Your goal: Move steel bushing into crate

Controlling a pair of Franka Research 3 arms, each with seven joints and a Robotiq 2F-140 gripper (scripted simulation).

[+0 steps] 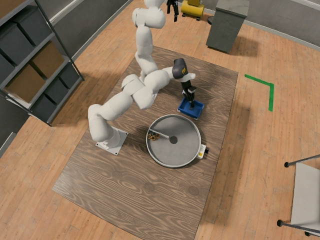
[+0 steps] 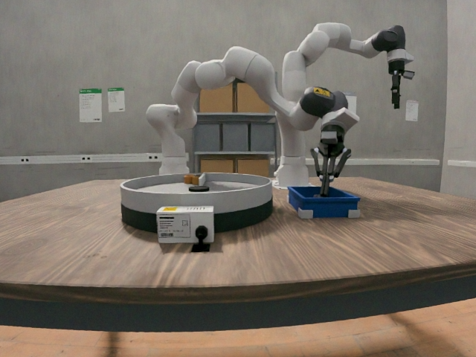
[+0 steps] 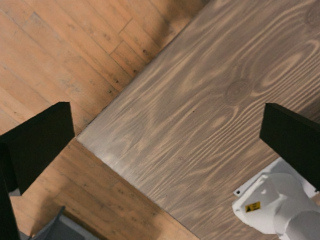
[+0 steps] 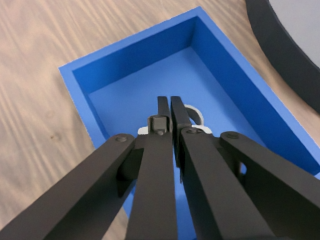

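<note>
My right hand is 2 cm to the left of the blue crate and 4 cm above it. The rest, counted from my right hand: turntable (1 cm ahead, 36 cm to the right, 1 cm below).
</note>
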